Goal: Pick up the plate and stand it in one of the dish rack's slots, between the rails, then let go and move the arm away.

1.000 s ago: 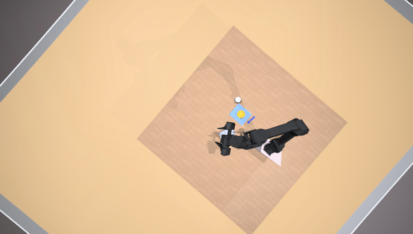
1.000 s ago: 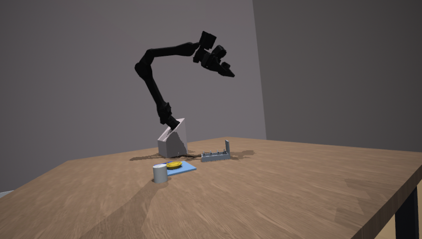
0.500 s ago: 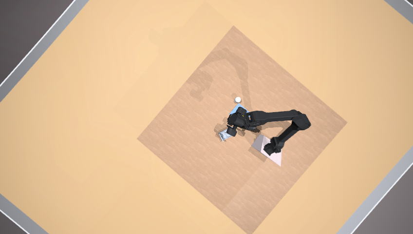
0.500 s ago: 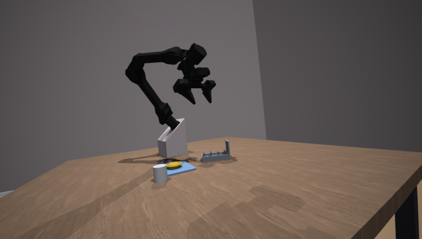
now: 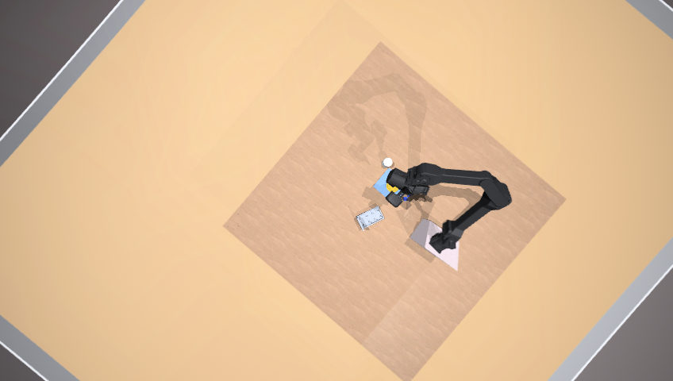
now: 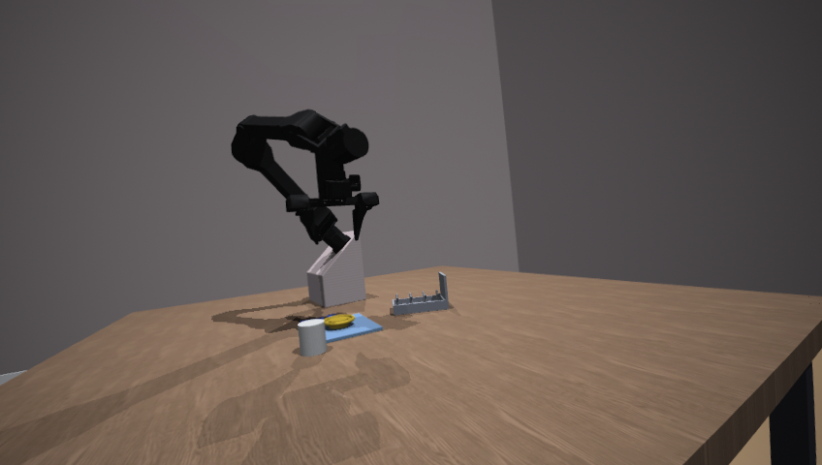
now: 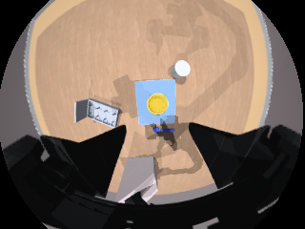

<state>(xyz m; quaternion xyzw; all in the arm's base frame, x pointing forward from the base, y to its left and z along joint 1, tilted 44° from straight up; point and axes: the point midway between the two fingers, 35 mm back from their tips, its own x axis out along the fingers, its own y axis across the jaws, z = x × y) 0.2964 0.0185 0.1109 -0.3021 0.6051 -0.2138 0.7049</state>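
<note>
The yellow plate is 170 mm below my gripper tip and 10 mm to the right of it. From my gripper tip the other things lie so: blue mat: 180 mm below, 10 mm to the right; white cup: 160 mm below, 110 mm ahead, 70 mm to the right; blue utensil: 180 mm below, 100 mm behind, 40 mm to the right.
</note>
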